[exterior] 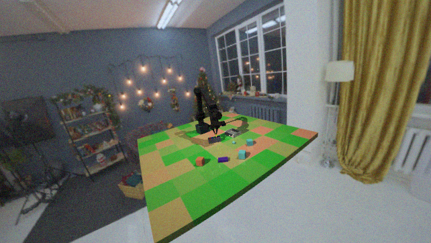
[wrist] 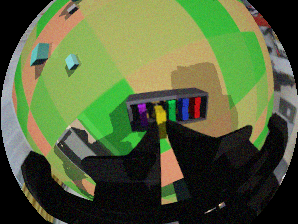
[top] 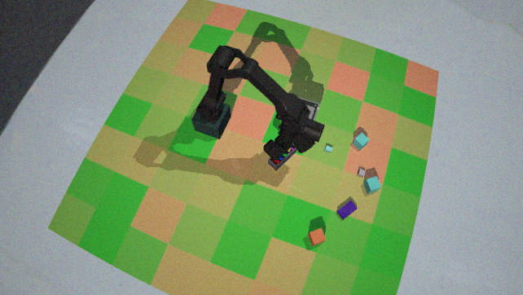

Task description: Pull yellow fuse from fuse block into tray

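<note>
My gripper tip is now 10 mm past the white tray, 190 mm to the right of it and 60 mm above it. Also, from my gripper tip: purple block 280 mm ahead, 120 mm to the right, 60 mm below; cyan piece 140 mm ahead, 80 mm to the left, 60 mm below; yellow fuse 10 mm below.
</note>
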